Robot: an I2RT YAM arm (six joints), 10 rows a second.
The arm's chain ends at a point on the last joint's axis. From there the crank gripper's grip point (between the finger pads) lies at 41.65 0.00 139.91 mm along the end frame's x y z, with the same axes.
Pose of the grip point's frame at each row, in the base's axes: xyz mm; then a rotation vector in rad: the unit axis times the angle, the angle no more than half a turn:
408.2 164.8 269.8 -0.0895 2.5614 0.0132
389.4 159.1 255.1 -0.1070 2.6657 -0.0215
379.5 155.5 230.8 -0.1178 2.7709 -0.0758
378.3 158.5 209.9 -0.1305 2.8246 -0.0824
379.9 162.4 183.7 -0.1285 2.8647 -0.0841
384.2 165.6 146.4 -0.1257 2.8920 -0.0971
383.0 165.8 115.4 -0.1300 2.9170 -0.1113
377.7 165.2 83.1 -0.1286 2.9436 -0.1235
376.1 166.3 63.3 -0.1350 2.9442 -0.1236
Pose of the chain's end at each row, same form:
366.6 163.4 409.7 -0.0895 2.5614 0.0132
362.5 162.0 398.5 -0.1070 2.6657 -0.0215
367.8 164.6 376.0 -0.1178 2.7709 -0.0758
374.4 168.6 355.5 -0.1305 2.8246 -0.0824
381.8 172.7 329.3 -0.1285 2.8647 -0.0841
390.1 177.2 291.8 -0.1257 2.8920 -0.0971
392.6 179.0 260.5 -0.1300 2.9170 -0.1113
391.2 179.5 227.7 -0.1286 2.9436 -0.1235
389.7 180.8 207.9 -0.1350 2.9442 -0.1236

